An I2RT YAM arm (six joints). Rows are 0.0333 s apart.
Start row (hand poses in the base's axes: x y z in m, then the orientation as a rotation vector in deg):
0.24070 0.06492 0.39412 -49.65 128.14 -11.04
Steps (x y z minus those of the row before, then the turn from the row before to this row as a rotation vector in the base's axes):
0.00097 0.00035 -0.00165 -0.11 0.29 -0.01
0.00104 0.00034 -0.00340 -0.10 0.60 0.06
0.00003 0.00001 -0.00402 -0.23 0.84 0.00
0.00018 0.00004 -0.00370 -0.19 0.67 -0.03
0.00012 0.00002 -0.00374 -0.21 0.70 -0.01
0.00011 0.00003 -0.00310 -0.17 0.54 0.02
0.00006 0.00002 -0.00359 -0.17 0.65 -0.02
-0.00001 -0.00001 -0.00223 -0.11 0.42 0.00
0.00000 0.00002 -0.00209 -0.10 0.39 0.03
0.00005 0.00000 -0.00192 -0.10 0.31 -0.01
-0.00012 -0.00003 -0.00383 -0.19 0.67 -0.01
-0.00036 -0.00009 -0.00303 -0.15 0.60 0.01
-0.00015 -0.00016 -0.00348 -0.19 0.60 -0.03
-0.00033 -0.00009 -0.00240 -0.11 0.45 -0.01
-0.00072 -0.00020 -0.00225 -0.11 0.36 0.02
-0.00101 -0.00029 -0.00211 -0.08 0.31 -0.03
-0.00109 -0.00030 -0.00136 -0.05 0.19 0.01
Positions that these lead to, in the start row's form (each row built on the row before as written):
0.24167 0.06527 0.39247 -49.78 128.42 -11.06
0.24271 0.06561 0.38907 -50.07 128.96 -10.91
0.24274 0.06562 0.38505 -50.42 129.76 -10.84
0.24292 0.06566 0.38135 -50.67 130.41 -10.80
0.24304 0.06568 0.37761 -50.96 131.08 -10.76
0.24315 0.06571 0.37451 -51.22 131.58 -10.73
0.24321 0.06573 0.37092 -51.47 132.21 -10.67
0.24320 0.06572 0.36869 -51.65 132.61 -10.63
0.24320 0.06574 0.36660 -51.85 132.96 -10.57
0.24325 0.06574 0.36468 -51.98 133.26 -10.56
0.24313 0.06571 0.36085 -52.26 133.90 -10.51
0.24277 0.06562 0.35782 -52.52 134.46 -10.43
0.24262 0.06546 0.35434 -52.75 135.05 -10.42
0.24229 0.06537 0.35194 -52.92 135.48 -10.37
0.24157 0.06517 0.34969 -53.10 135.81 -10.34
0.24056 0.06488 0.34758 -53.19 136.12 -10.32
0.23947 0.06458 0.34622 -53.28 136.29 -10.30

